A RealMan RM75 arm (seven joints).
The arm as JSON. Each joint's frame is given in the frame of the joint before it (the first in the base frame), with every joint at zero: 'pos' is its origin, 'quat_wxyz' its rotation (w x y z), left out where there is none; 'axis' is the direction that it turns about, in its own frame. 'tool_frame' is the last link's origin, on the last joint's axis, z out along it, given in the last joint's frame.
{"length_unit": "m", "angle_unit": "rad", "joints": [
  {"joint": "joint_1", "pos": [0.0, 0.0, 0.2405], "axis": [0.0, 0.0, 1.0]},
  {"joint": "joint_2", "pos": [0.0, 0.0, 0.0], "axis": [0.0, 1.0, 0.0]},
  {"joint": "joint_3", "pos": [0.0, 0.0, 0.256], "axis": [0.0, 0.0, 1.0]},
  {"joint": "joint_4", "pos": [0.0, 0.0, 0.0], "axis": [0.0, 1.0, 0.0]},
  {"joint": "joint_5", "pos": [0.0, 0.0, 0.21], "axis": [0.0, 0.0, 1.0]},
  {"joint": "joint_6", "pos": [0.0, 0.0, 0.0], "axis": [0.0, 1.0, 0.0]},
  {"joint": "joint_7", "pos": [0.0, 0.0, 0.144], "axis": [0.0, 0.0, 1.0]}
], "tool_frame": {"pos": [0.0, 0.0, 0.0]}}
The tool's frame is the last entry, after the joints.
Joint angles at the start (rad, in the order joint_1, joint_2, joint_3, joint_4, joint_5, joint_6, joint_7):
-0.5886, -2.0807, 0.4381, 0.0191, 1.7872, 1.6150, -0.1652
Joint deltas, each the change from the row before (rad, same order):
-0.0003, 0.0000, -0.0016, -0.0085, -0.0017, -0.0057, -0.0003
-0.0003, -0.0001, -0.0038, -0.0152, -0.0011, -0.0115, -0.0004
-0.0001, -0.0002, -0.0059, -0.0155, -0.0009, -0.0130, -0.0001
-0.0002, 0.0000, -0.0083, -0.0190, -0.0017, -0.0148, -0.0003
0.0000, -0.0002, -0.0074, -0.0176, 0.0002, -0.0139, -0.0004
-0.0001, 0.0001, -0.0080, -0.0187, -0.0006, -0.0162, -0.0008
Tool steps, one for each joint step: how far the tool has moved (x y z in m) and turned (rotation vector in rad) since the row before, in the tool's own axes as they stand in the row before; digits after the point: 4 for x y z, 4 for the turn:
-0.0007, 0.0011, 0.0005, 0.0041, -0.0031, -0.0083
-0.0015, 0.0021, 0.0008, 0.0065, -0.0070, -0.0150
-0.0017, 0.0020, 0.0008, 0.0085, -0.0082, -0.0152
-0.0019, 0.0021, 0.0010, 0.0116, -0.0086, -0.0187
-0.0018, 0.0024, 0.0009, 0.0086, -0.0084, -0.0178
-0.0021, 0.0023, 0.0009, 0.0100, -0.0102, -0.0190

